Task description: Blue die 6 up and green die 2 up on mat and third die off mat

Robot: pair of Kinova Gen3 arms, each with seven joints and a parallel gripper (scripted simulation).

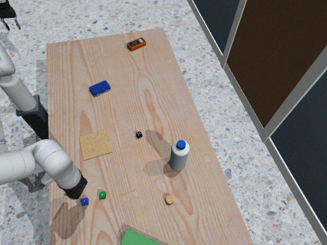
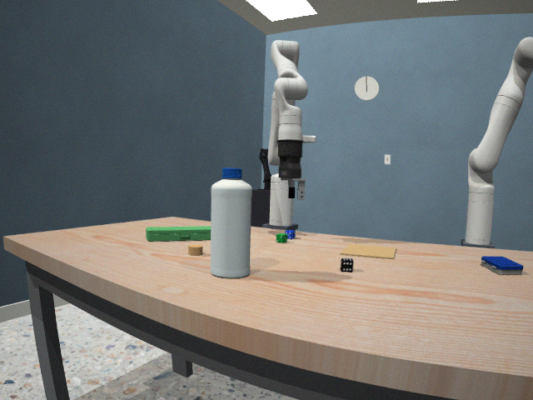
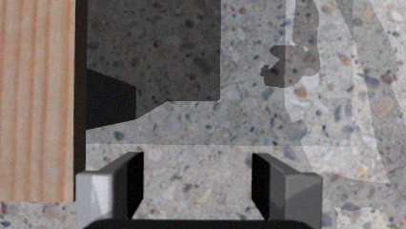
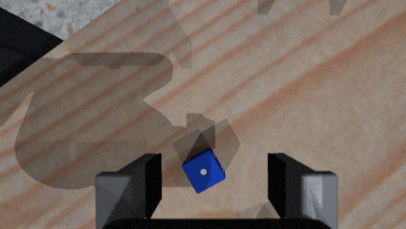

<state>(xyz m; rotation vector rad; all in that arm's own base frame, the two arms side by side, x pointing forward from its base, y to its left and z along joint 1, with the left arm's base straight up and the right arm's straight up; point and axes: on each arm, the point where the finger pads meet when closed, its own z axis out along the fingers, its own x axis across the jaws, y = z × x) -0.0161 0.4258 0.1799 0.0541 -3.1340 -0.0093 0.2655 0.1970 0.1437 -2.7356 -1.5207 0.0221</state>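
Observation:
Now: right hand 130 mm above the blue die, 10 mm to the left of it and 10 mm short of it. The rest, counted from my right hand: green case: 250 mm to the right, 240 mm ahead, 130 mm below; then green die: 130 mm below, 80 mm ahead; then tan mat: 260 mm to the left, 140 mm below, 70 mm ahead.

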